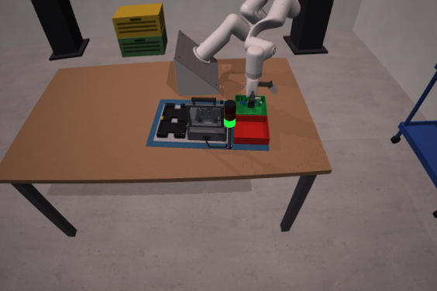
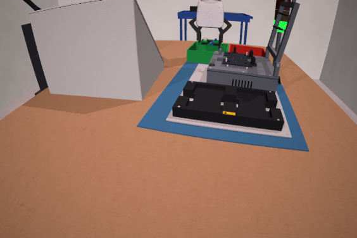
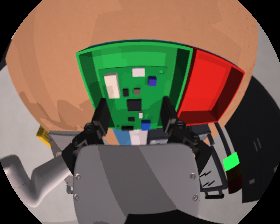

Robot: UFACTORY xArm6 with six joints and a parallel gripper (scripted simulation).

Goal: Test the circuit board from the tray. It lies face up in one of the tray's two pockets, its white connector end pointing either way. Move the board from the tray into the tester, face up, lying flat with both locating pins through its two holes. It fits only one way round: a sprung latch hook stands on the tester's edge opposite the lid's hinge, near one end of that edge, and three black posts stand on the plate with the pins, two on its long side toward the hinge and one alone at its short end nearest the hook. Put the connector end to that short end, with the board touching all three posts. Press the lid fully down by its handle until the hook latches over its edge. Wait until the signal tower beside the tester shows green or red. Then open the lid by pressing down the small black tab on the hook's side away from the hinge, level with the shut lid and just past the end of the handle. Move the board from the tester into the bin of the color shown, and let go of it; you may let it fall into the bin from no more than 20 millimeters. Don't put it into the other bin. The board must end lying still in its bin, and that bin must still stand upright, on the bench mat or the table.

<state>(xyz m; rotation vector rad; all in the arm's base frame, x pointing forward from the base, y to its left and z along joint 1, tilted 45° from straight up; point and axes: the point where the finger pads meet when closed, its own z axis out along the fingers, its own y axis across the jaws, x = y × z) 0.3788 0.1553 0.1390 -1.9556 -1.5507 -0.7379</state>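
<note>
The green bin is 60 mm below my hand. Round my hand: latch hook (150 mm to the right, 20 mm ahead, 10 mm above); then green circuit board (10 mm below); then red bin (150 mm ahead, 60 mm below, 30 mm to the right).
</note>
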